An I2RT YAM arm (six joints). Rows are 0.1 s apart.
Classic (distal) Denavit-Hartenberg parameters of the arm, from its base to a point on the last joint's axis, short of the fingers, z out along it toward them. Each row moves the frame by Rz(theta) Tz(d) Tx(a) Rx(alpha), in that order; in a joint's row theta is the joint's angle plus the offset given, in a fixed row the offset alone. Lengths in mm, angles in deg.
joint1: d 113.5  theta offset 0  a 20  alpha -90
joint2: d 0  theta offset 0  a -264  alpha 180
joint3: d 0  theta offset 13.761  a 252.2  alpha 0
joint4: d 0  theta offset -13.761  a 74  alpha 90
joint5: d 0  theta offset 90  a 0  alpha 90
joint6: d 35.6  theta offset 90  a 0  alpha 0
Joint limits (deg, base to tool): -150..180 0..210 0..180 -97..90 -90..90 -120..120
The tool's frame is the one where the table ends.
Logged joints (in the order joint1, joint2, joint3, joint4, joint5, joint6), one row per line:
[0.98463 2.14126 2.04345 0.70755 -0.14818 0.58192]
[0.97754 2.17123 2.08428 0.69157 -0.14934 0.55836]
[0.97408 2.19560 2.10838 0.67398 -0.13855 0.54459]
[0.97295 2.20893 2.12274 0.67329 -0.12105 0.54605]
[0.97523 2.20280 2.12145 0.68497 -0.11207 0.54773]
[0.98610 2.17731 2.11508 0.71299 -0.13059 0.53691]
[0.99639 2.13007 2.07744 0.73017 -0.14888 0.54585]
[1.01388 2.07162 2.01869 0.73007 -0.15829 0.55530]
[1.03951 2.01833 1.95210 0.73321 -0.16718 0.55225]
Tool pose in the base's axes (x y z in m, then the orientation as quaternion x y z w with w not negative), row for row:
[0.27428 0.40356 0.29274 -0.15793 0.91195 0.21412 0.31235]
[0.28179 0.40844 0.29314 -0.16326 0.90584 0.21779 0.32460]
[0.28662 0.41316 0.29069 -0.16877 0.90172 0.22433 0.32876]
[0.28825 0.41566 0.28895 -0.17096 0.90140 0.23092 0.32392]
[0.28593 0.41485 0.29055 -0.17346 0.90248 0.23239 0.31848]
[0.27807 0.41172 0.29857 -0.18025 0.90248 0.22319 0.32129]
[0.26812 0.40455 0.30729 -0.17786 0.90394 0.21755 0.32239]
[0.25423 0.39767 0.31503 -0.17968 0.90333 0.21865 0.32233]
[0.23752 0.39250 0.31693 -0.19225 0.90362 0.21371 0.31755]
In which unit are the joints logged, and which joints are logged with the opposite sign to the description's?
The joints are logged in radians. Opposite sign: joint4, joint5.
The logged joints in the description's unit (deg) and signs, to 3 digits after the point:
[56.415 122.685 117.081 -40.540 8.490 33.342]
[56.009 124.402 119.420 -39.624 8.557 31.992]
[55.811 125.799 120.801 -38.616 7.938 31.203]
[55.746 126.562 121.624 -38.577 6.936 31.286]
[55.877 126.211 121.550 -39.246 6.421 31.383]
[56.499 124.751 121.185 -40.851 7.482 30.763]
[57.089 122.044 119.029 -41.836 8.530 31.275]
[58.091 118.695 115.662 -41.830 9.069 31.816]
[59.560 115.642 111.847 -42.010 9.579 31.642]

